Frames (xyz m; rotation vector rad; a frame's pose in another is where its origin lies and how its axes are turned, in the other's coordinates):
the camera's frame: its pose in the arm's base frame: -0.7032 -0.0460 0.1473 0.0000 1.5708 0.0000
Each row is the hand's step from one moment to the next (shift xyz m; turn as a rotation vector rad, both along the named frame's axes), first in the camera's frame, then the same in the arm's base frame.
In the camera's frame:
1: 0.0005 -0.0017 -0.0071 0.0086 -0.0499 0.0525
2: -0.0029 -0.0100 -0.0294 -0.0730 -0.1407 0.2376
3: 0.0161 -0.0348 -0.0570 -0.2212 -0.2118 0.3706
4: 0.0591 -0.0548 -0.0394 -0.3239 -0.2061 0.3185
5: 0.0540 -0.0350 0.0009 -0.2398 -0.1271 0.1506
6: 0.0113 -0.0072 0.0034 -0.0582 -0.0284 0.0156
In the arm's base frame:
1: -0.0071 -0.0017 -0.0005 0.0525 -0.0499 -0.0086
2: -0.0294 -0.0100 0.0029 0.2376 -0.1407 0.0730
3: -0.0570 -0.0348 -0.0161 0.3706 -0.2118 0.2212
4: -0.0394 -0.0548 -0.0591 0.3185 -0.2061 0.3239
5: 0.0009 -0.0350 -0.0540 0.1506 -0.1271 0.2398
6: 0.0034 -0.0072 -0.0113 0.0156 -0.0284 0.0582

